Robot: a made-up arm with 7 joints.
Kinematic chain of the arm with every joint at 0, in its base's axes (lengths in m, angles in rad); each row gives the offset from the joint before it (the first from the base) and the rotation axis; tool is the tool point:
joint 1: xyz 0 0 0.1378 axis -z
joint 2: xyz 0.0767 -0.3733 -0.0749 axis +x
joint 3: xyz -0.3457 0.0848 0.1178 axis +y
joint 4: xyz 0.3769 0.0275 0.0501 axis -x
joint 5: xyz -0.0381 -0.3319 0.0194 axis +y
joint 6: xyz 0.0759 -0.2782 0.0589 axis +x
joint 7: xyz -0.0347 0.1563 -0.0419 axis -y
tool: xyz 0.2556 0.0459 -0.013
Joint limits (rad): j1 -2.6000..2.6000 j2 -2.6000..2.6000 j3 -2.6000..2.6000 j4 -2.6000..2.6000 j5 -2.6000..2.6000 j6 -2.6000..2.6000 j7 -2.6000..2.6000
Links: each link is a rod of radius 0.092 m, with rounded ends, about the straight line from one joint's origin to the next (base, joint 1, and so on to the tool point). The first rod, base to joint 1, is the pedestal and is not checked.
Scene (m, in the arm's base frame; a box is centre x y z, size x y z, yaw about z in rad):
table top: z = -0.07
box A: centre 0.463 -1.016 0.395 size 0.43 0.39 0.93 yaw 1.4
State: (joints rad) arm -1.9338 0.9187 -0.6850 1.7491 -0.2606 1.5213 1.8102
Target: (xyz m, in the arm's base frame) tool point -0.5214 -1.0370 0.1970
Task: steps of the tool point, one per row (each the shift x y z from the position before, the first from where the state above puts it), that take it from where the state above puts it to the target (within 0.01 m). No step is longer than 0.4 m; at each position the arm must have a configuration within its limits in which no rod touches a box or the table.
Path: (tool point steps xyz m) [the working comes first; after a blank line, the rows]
Joints at the target: -1.0369 0.4338 -1.9193 1.5571 -0.4726 1.6335 1.9413
Straight joint move there: touches box A.

1: -0.3063 -0.1989 0.0375
2: -0.3274 -0.0751 -0.0182
3: -0.2969 0.0372 -0.0658
4: -0.2673 0.1168 -0.1768
5: -0.1113 0.1626 -0.1878
6: -0.0844 -0.1710 0.0473
7: -0.0734 -0.2257 -0.0460
8: -0.0276 -0.2350 -0.1628
9: 0.0537 -0.1874 -0.2622

